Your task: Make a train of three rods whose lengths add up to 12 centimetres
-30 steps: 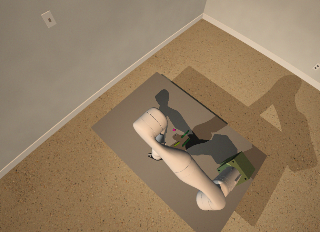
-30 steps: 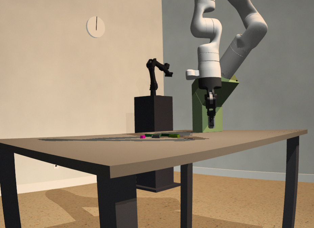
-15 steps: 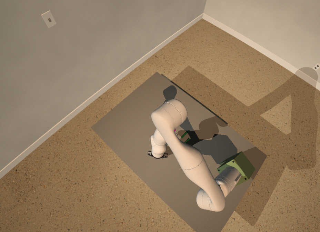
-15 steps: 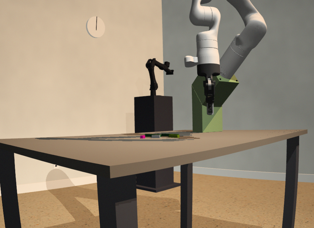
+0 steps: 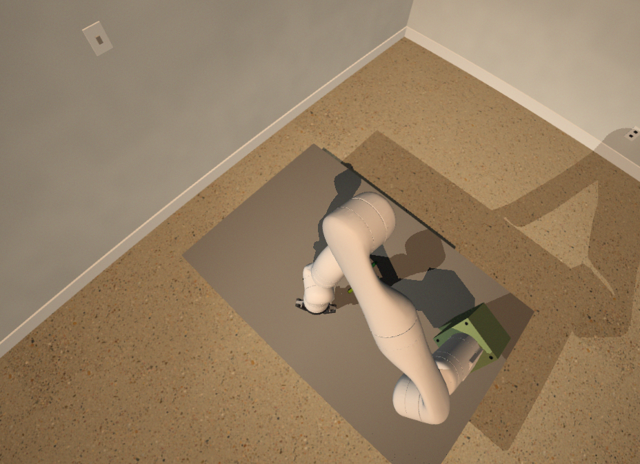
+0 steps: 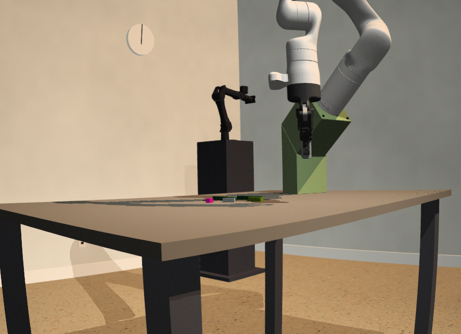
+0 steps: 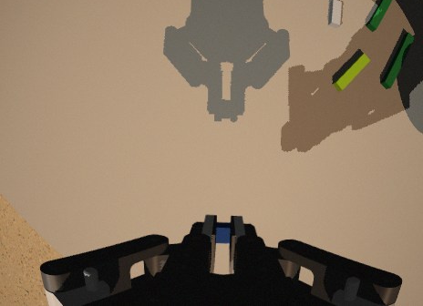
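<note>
Now: the lime rod 4 cm behind my hand, 18 cm to the right of it and 11 cm below it. Also, from my hand: blue rod 1 cm below; then magenta rod 5 cm ahead, 25 cm to the right, 11 cm below; then grey rod 1 cm ahead, 22 cm to the right, 11 cm below.
</note>
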